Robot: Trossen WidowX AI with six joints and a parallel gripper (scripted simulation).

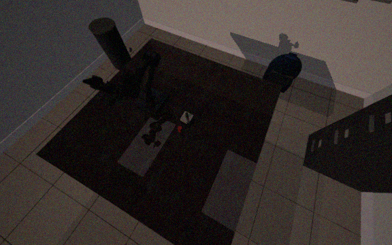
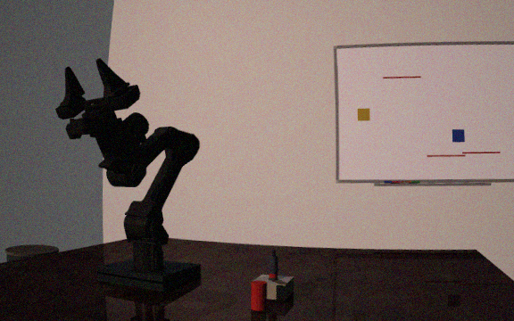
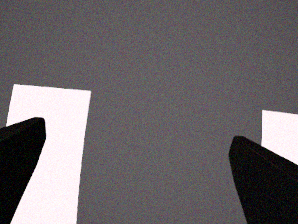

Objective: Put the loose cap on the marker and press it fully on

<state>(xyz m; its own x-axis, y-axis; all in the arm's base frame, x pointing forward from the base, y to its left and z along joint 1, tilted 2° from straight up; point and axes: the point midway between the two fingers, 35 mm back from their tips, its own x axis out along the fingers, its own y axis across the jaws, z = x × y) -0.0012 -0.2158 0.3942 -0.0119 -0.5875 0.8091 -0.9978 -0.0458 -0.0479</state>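
Now: the red cap 440 mm below my gripper tip, 310 mm ahead of it and 160 mm to the left of it. Round my gripper tip: pale holder block 450 mm below, 300 mm ahead, 260 mm to the left.
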